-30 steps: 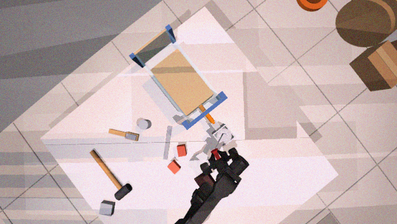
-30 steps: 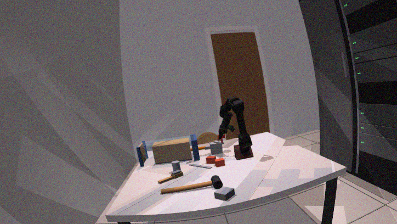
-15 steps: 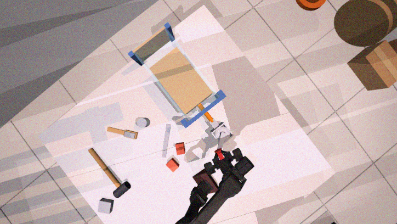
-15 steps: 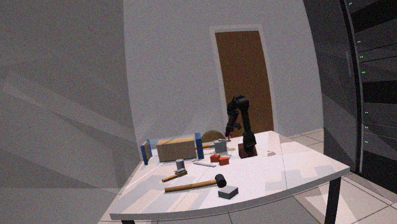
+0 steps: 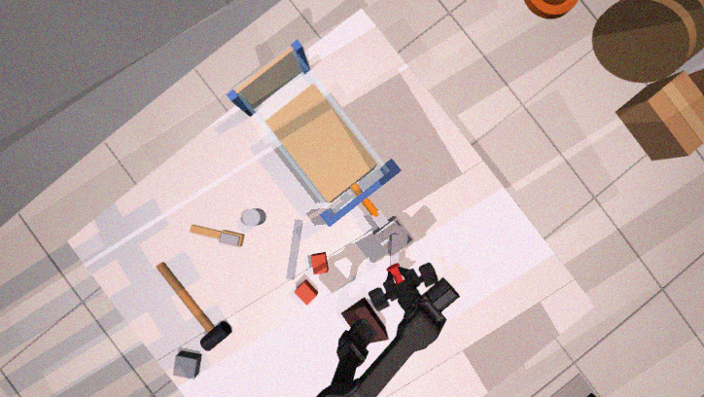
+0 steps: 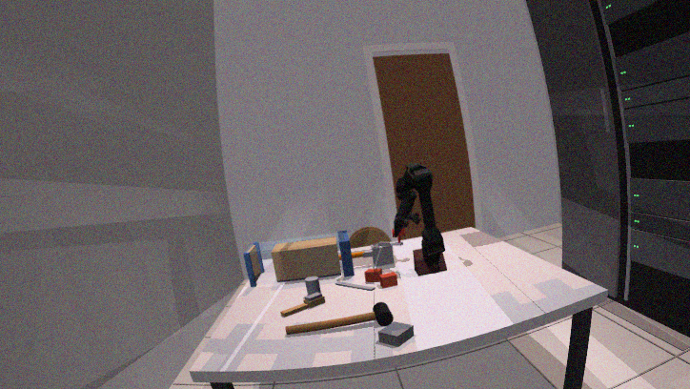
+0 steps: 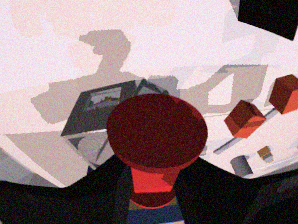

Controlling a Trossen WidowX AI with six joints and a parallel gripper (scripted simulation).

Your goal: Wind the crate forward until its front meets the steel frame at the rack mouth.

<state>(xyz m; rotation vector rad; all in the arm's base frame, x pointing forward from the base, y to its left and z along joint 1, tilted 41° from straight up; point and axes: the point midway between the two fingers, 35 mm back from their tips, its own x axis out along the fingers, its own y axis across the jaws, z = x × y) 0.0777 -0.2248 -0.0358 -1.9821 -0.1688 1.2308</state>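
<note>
Now: the grey crank bar 3 cm below my gripper tip, 2 cm to the right of it and 1 cm ahead of it. Round my gripper tip: grey winch: 10 cm below, 7 cm to the right, 4 cm ahead; then red knob: 2 cm behind; then blue steel frame: 22 cm ahead, 8 cm to the right, 2 cm below.
</note>
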